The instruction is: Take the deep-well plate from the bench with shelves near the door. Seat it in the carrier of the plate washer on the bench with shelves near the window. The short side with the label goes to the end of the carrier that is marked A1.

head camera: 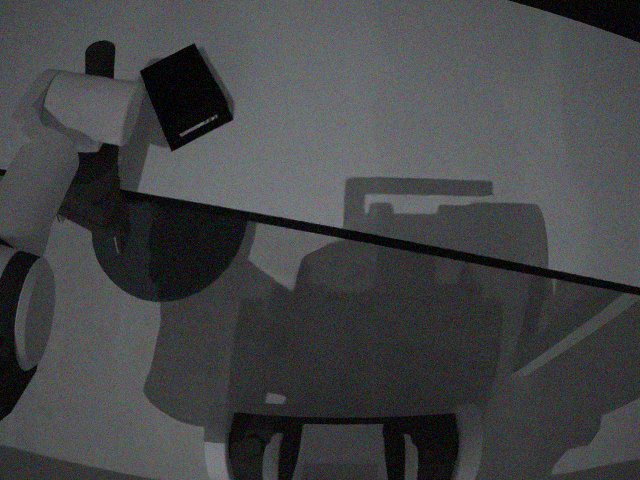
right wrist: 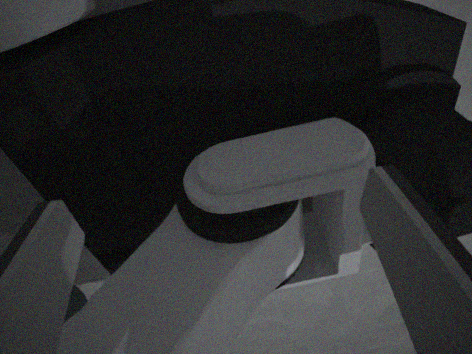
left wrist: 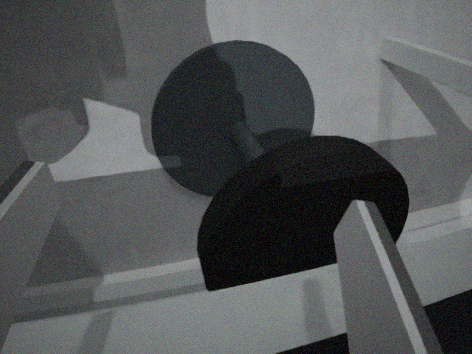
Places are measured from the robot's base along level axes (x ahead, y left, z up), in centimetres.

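Where they show: left gripper, fingertip midpoint: (head camera: 91, 232) (left wrist: 201, 200); right gripper, fingertip midpoint: (right wrist: 218, 203).
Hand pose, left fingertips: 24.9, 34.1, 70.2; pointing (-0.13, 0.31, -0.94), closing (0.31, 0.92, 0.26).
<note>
Things, the pixels of their top centre, and the offset from my left fingertips, as dx, dy, dz. "spot": a spot on its surface instead. Level surfaces: height alone.
- deep-well plate at its top centre: (head camera: 179, 84) +15.7, -13.5, +10.4
- pale bench at its surface level: dz +6.2
- thin light label strip at a spot on its surface: (head camera: 199, 125) spot: +10.2, -16.7, +8.3
- round dark stool seat at a spot on its surface: (head camera: 206, 253) spot: +23.4, +0.3, -67.1
- black rounded shape at a spot on its surface: (left wrist: 270, 235) spot: +27.3, +7.5, -21.8
The deep-well plate (head camera: 180, 93) is a black block in the head view, upper left, lying on the pale bench (head camera: 403, 113). A thin light label strip (head camera: 199, 125) is at its short side nearest the bench's front edge. My left arm is just left of the plate in that view; its fingers cannot be made out there. In the left wrist view my left gripper (left wrist: 201, 200) has wide-apart fingers and holds nothing. In the right wrist view my right gripper (right wrist: 218, 203) is open and empty. The plate does not show in either wrist view. The plate washer and its carrier do not show.
A round dark stool seat (head camera: 206, 253) (left wrist: 200, 120) is below the bench's front edge in the head view. Another black rounded shape (left wrist: 270, 235) overlaps the seat in the left wrist view, behind a pale bar (left wrist: 260, 312). My base fills the bottom of the head view.
</note>
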